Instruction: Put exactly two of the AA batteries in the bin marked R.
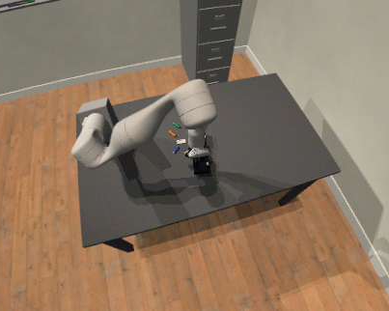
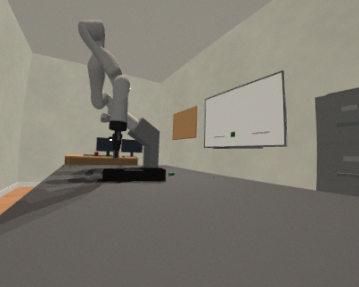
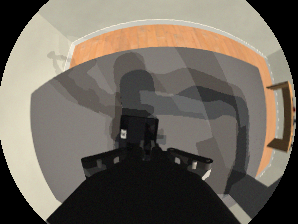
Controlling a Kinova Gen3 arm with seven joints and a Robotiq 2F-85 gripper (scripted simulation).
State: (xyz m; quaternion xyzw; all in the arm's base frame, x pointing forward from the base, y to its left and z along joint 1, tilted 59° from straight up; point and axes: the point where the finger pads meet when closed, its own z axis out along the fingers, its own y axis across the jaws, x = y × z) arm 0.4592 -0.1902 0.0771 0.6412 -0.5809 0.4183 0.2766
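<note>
The black bin is 80 mm to the left of my hand, 80 mm below it and 40 mm ahead of it. The rest, counted from my hand: grey ring: 100 mm below, 80 mm to the left, 40 mm behind; white block: 170 mm to the left, 100 mm below, 50 mm behind; blue AA battery: 130 mm to the left, 90 mm below, 90 mm behind.
</note>
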